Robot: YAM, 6 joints.
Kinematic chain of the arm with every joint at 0, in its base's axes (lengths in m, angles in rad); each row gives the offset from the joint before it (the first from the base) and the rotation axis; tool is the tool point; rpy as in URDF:
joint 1: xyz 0 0 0.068 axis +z
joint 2: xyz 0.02 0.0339 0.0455 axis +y
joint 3: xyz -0.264 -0.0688 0 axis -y
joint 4: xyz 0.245 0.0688 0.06 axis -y
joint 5: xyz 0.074 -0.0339 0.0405 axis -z
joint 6: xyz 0.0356 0 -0.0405 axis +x
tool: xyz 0 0 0 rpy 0 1.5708 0
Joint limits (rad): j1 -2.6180..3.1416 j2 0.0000..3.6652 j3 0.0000..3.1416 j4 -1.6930..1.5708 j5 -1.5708..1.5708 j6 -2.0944..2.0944
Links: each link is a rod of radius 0.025 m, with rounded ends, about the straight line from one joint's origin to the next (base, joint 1, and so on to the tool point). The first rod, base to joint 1, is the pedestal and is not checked.
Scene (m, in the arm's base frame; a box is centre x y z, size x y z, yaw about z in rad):
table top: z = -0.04
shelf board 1: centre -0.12 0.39 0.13 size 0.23 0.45 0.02 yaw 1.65
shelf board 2: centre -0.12 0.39 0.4 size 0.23 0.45 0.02 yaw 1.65
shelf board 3: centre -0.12 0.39 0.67 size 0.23 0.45 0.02 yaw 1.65
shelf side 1: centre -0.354 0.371 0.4 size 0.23 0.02 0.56 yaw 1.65
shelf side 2: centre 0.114 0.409 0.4 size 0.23 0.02 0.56 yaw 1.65
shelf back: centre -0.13 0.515 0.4 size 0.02 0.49 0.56 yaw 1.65
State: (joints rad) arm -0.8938 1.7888 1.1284 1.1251 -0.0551 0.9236
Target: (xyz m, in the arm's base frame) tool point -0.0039 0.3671 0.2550
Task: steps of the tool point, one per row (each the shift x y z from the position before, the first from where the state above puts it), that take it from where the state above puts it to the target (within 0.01 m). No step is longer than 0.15 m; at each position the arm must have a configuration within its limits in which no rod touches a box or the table.
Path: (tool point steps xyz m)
1: 0.0594 0.1035 -0.0005
2: 0.0227 0.1096 -0.0026
3: -0.0118 0.1038 -0.0047
4: -0.0409 0.0880 -0.0069
5: -0.0615 0.0652 -0.0089
6: -0.0725 0.0386 -0.0110
7: -0.0740 0.0121 -0.0129
8: -0.0670 -0.0115 -0.0149
9: -0.0012 0.0556 0.0122
10: -0.0045 0.0584 0.0002
11: -0.0080 0.0585 -0.0124

